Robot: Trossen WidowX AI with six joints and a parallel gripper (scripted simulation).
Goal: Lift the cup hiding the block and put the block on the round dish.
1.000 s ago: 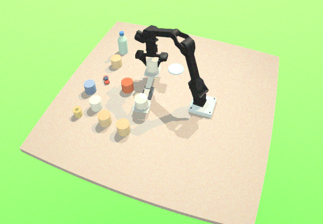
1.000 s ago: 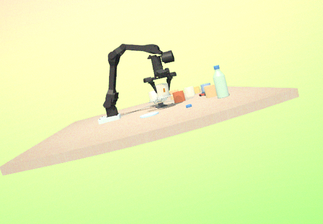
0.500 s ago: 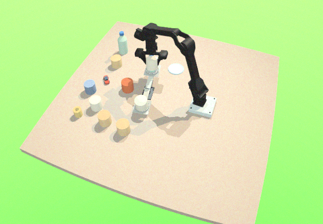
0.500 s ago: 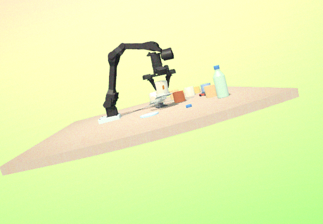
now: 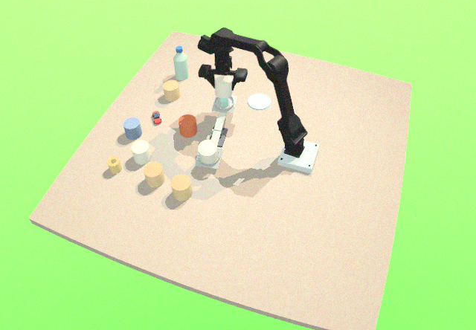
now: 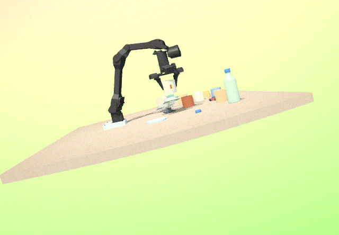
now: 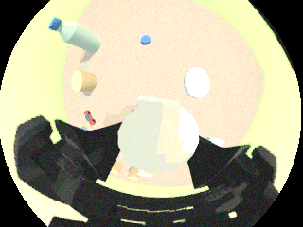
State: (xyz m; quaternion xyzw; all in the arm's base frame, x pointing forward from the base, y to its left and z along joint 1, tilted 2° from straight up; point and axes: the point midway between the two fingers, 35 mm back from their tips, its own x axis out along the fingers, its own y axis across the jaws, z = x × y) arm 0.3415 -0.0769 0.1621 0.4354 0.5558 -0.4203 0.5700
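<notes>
Now: the pale green block 50 mm below my gripper tip, 10 mm to the left of it and 10 mm behind it. Also, from my gripper tip: blue cap 180 mm to the right, 130 mm below, 110 mm ahead; then round dish 130 mm to the right, 130 mm below, 100 mm behind; then orange cylinder 180 mm to the left, 100 mm below, 80 mm ahead.
</notes>
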